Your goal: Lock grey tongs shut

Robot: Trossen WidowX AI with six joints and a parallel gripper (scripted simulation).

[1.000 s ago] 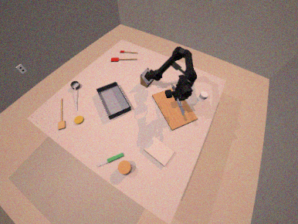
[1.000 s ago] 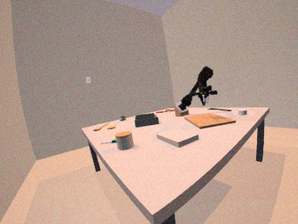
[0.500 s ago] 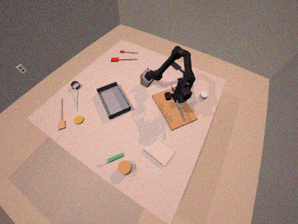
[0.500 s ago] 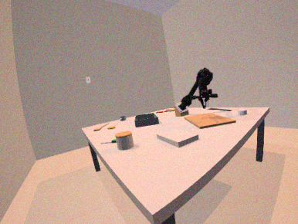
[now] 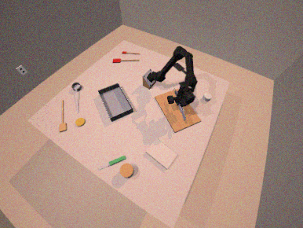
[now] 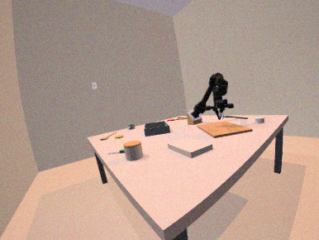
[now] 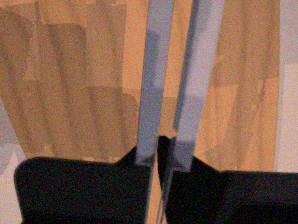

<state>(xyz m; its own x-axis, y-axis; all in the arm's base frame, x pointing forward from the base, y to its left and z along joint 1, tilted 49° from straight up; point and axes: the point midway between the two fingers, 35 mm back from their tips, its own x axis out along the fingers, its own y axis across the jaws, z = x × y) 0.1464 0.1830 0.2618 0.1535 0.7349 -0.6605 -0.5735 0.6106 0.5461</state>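
Now: gripper tip 10 mm past the wooden board and 50 mm above it. The rest, counted from my gripper tip: roasting tin 180 mm ahead, 480 mm to the right, 40 mm below; green-handled tool 600 mm ahead, 230 mm to the right, 50 mm below; white block 390 mm ahead, 40 mm to the left, 50 mm below.
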